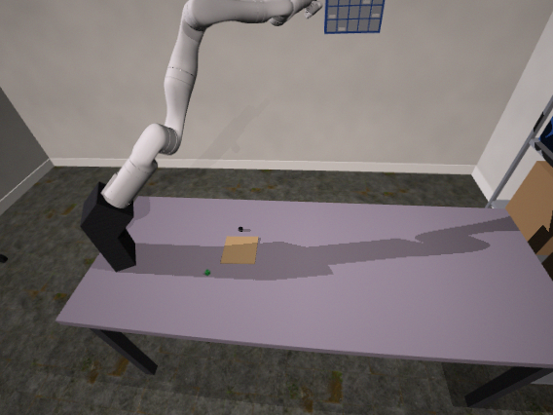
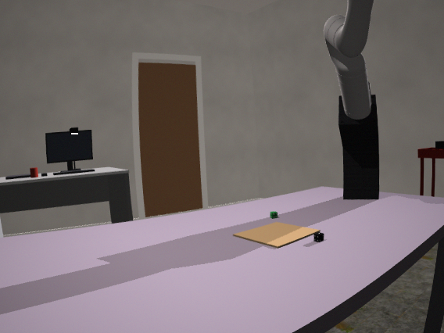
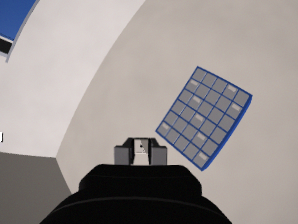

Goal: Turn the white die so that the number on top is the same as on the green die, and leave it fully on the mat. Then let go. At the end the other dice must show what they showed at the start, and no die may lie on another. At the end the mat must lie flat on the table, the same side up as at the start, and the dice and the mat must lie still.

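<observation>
Now: hand 860 mm to the left of the tan mat, 800 mm above it and 100 mm past it. From my hand the other things lie so: green die 1010 mm to the right, 790 mm below, 160 mm behind; black die 790 mm below, 760 mm to the right, 150 mm behind; white die 10 mm to the left, 10 mm ahead.
</observation>
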